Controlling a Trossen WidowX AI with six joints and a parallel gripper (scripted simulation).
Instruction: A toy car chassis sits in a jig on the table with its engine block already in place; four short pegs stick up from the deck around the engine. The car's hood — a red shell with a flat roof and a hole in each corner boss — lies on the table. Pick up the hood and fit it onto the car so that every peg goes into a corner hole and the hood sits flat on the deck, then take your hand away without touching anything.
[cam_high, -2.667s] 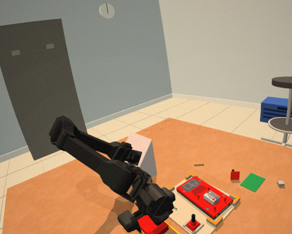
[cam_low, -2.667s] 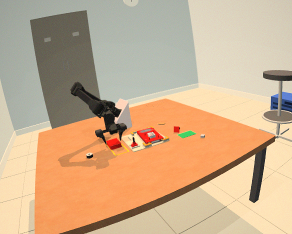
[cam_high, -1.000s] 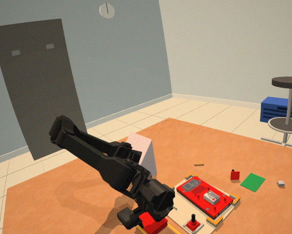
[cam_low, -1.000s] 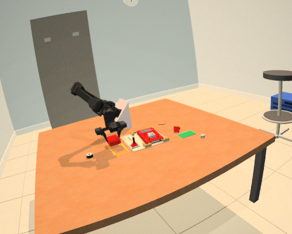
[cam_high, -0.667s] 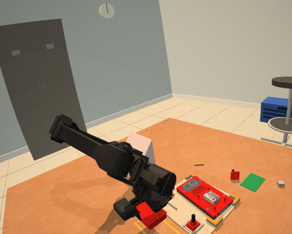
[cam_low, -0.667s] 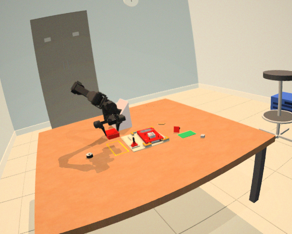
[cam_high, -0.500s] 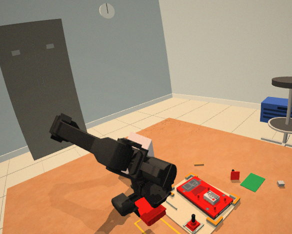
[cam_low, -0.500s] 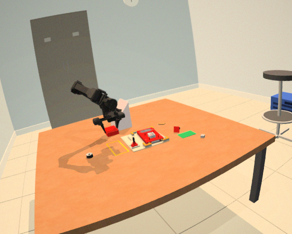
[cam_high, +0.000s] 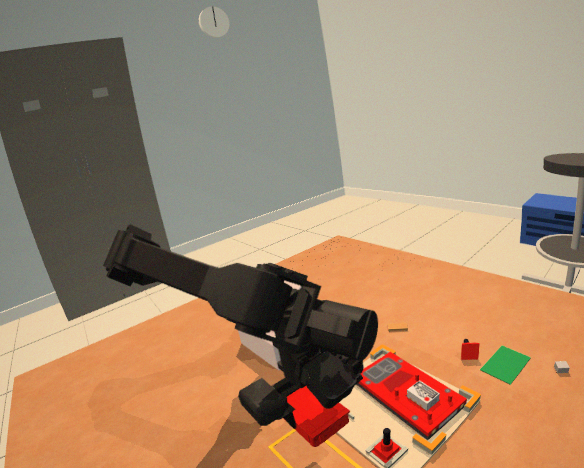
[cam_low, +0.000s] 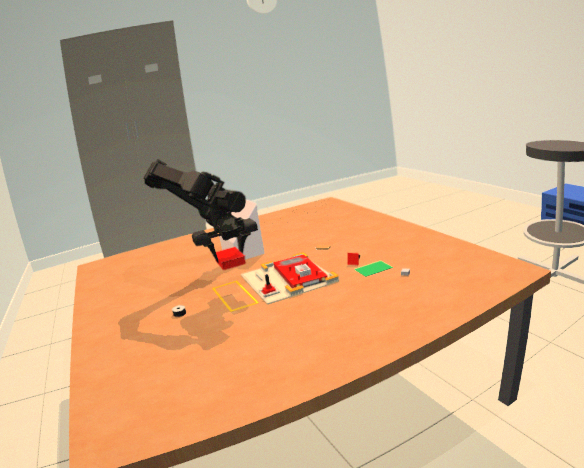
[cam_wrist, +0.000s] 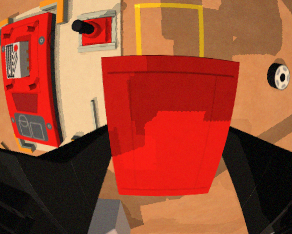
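My gripper tip is 19 cm to the right of the engine block, 10 cm short of it and 8 cm above it. Round my gripper tip: green pad: 37 cm to the left, 21 cm ahead, 10 cm below; black wheel: 19 cm to the right, 10 cm below; red hood: 1 cm above.
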